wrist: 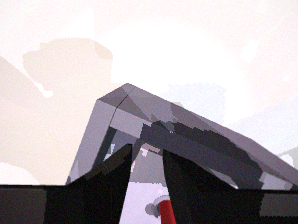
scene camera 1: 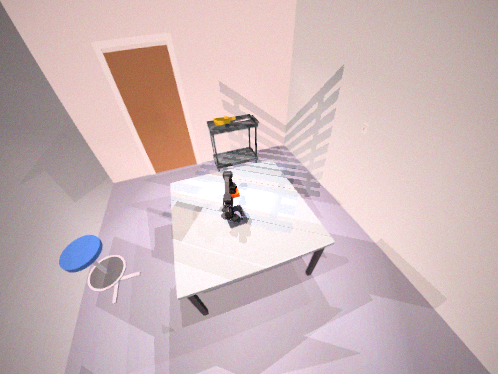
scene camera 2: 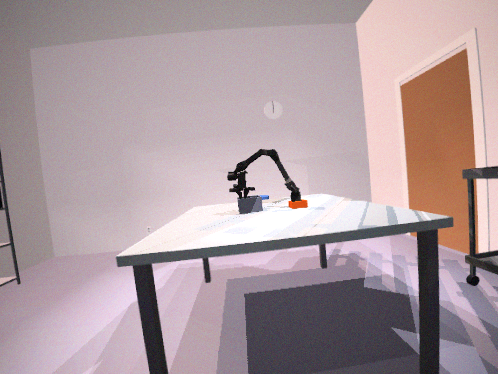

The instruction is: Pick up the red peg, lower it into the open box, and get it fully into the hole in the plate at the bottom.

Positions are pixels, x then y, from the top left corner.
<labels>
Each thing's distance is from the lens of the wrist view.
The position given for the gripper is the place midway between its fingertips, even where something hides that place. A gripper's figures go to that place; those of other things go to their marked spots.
gripper (wrist: 147, 150): 0.11 m
grey box (wrist: 118, 118): 0.07 m
</labels>
